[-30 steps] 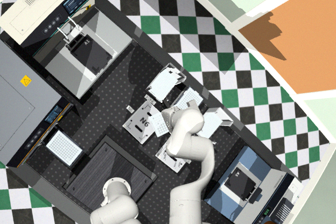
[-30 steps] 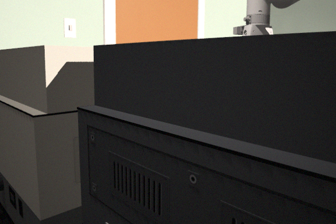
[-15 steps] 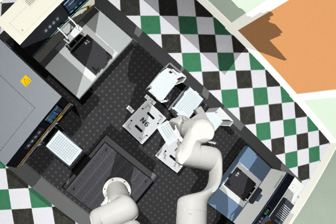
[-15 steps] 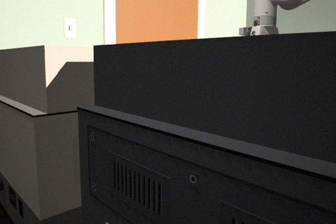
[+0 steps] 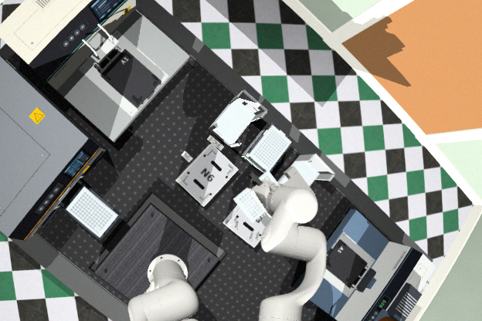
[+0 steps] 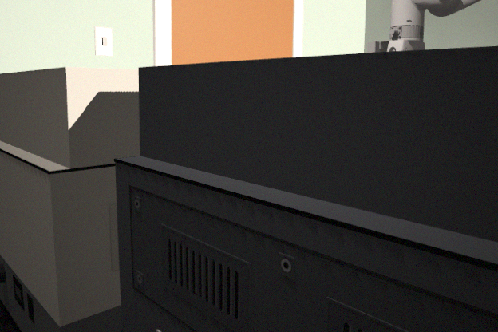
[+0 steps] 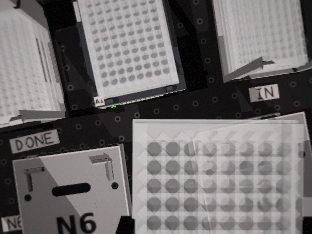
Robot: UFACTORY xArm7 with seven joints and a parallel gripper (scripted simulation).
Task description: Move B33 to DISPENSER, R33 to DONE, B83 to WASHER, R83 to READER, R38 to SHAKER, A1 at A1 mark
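Now: hand 17 cm above the regrip nest RG, 8 cm to the left of it and 4 cm past it. The rest, counted from my hand: dark reader nest 35 cm behind, 32 cm to the left, 12 cm below; N6 nest 19 cm below, 13 cm to the left, 4 cm behind.
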